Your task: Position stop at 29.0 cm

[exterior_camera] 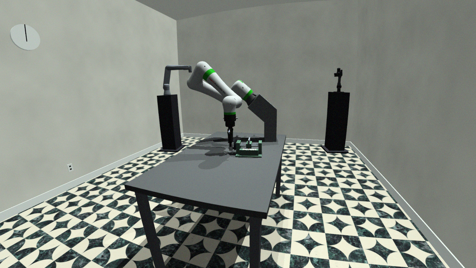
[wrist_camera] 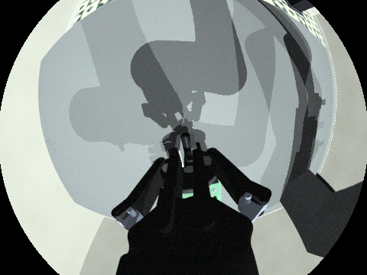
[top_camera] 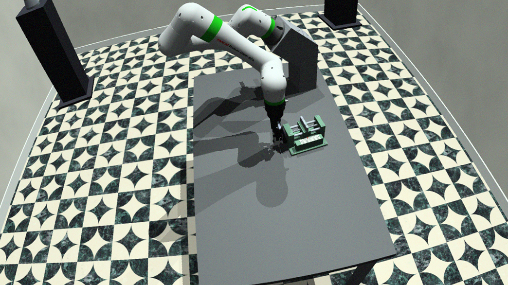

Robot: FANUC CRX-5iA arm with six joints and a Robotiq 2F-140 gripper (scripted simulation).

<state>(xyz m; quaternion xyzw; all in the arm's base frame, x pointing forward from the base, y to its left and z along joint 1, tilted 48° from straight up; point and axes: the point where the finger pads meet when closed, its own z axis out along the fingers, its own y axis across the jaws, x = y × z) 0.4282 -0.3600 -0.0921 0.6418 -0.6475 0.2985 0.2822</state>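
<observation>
Right now the green stop fixture is 15 cm to the left of my hand, 3 cm above it and 2 cm ahead of it. The rest, counted from my hand: black handwheel: 2 cm to the left, 1 cm below.
</observation>
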